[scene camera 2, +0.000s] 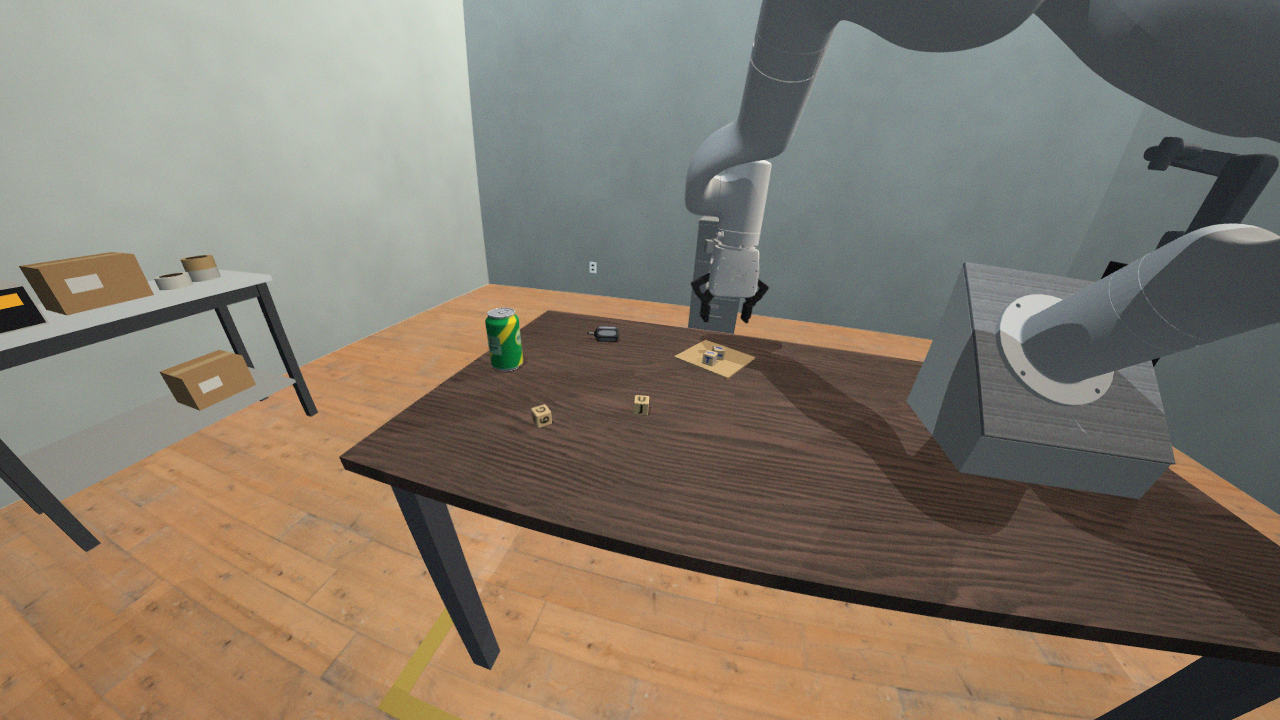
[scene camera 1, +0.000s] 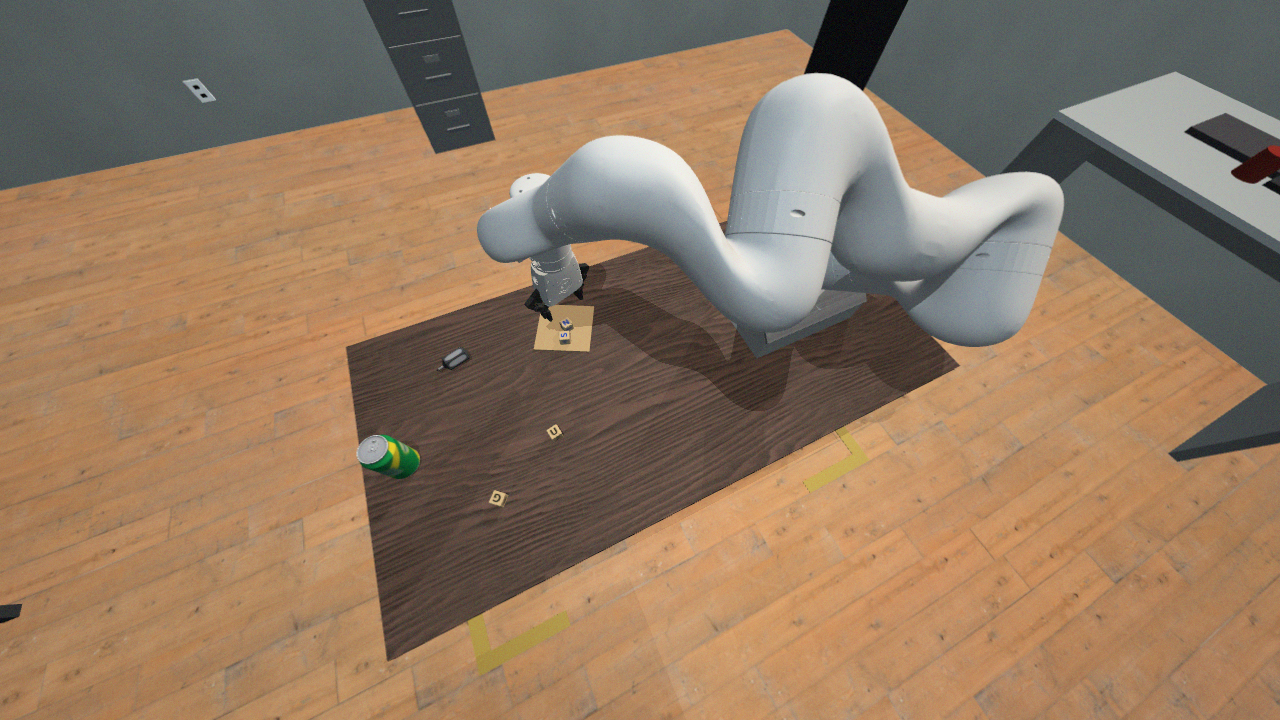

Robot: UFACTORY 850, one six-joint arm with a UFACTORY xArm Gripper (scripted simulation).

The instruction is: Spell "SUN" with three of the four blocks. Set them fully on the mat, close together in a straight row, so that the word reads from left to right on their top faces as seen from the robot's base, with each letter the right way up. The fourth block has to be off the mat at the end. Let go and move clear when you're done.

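Labels:
A tan mat shows in scene camera 2, and scene camera 1 shows the mat as well. On the tan mat, point(scene camera 2: 734, 360) and point(scene camera 1: 581, 322) are the same spot.

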